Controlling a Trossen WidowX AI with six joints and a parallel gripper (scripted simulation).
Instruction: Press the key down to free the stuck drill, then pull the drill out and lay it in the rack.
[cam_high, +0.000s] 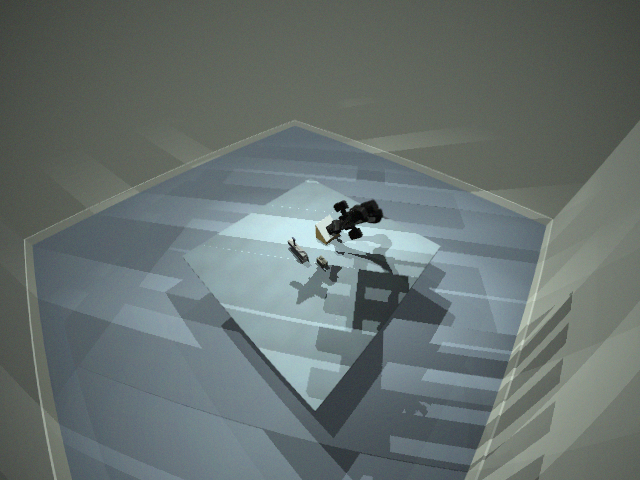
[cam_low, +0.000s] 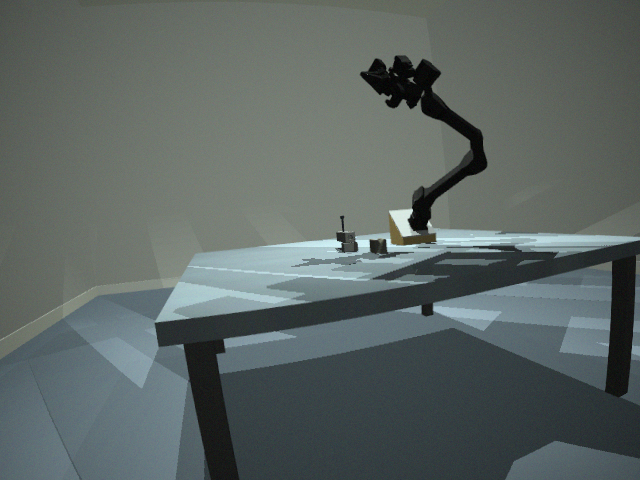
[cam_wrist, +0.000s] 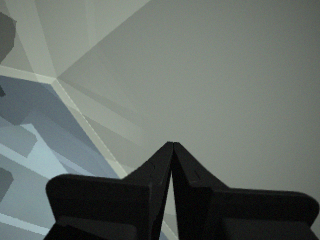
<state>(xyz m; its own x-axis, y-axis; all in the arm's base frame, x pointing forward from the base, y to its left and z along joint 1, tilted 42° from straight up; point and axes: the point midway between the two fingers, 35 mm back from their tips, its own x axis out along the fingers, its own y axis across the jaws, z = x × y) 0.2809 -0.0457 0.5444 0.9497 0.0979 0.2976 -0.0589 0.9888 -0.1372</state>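
Now: the drill 470 mm below my gripper tip, 360 mm to the right of it and 20 mm behind it. From my gripper tip the other things lie so: rack 500 mm below, 200 mm to the right, 80 mm behind.
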